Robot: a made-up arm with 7 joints.
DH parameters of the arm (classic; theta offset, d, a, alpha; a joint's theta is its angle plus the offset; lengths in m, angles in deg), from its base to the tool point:
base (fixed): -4.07 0 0 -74.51
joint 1: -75.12 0.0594 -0.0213 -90
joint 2: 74 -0.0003 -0.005 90
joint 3: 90 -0.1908 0.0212 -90
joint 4: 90 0.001 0.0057 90
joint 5: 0 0.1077 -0.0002 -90
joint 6: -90 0 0.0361 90
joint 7: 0 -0.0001 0 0
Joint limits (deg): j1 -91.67..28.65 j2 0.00..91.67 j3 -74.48..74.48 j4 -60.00..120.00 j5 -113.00..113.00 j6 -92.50..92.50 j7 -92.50..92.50
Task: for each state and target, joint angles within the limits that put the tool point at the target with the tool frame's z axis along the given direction. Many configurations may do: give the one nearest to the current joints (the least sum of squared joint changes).
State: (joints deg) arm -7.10 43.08 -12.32 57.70 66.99 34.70 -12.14
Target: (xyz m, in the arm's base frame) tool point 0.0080 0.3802 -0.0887 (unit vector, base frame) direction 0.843 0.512 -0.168
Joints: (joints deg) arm -2.65 68.36 39.04 70.52 33.26 45.90 -12.14
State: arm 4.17 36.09 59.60 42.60 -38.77 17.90 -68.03
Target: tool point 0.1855 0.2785 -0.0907 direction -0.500 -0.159 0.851
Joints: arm -32.72 37.56 43.88 23.43 -25.78 -13.53 -68.03
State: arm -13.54 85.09 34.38 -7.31 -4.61 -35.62 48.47
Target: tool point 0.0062 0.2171 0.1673 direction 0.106 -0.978 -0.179
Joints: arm -43.47 91.56 74.48 -15.97 14.84 4.42 48.47
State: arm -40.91 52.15 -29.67 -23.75 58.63 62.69 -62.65
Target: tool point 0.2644 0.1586 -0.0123 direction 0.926 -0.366 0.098
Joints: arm -62.92 50.50 -31.18 19.49 93.63 85.70 -62.65
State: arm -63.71 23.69 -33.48 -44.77 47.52 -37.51 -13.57
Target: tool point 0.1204 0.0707 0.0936 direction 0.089 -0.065 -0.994
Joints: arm -87.84 55.42 -1.65 -49.75 39.87 -37.93 -13.57
